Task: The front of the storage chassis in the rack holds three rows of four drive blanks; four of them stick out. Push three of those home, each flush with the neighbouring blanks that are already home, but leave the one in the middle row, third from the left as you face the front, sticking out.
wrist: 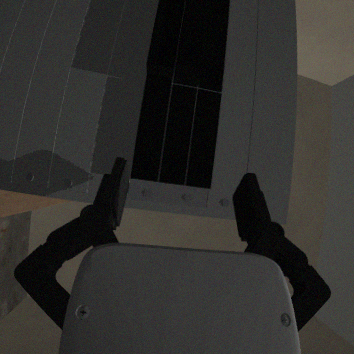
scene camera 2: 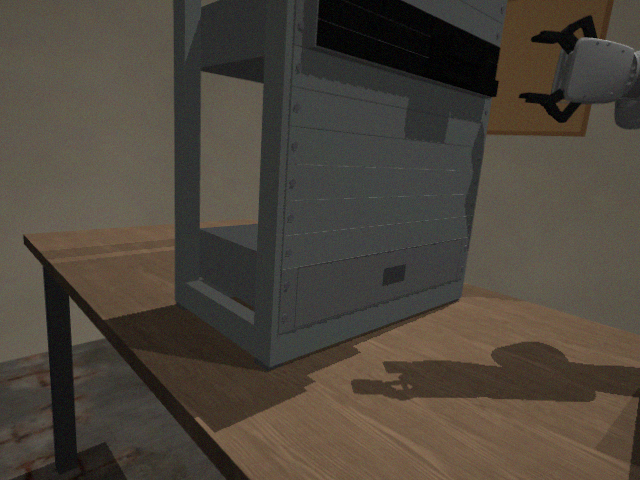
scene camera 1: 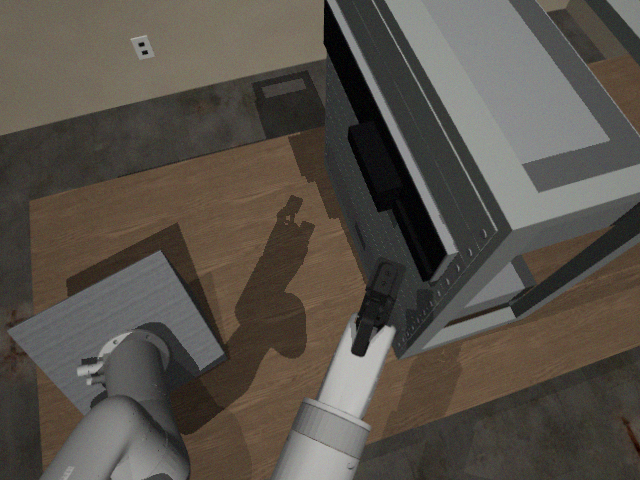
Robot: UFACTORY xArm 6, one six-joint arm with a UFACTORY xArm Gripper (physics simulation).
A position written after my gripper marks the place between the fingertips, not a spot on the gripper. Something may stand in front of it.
Observation:
In view: my gripper [scene camera 1: 388,277] and a grey rack [scene camera 2: 338,251].
The grey rack shows as well in the wrist view [wrist: 193,102] and in scene camera 1 [scene camera 1: 454,143]. My gripper also shows in the wrist view [wrist: 184,177] and in scene camera 2 [scene camera 2: 528,67].

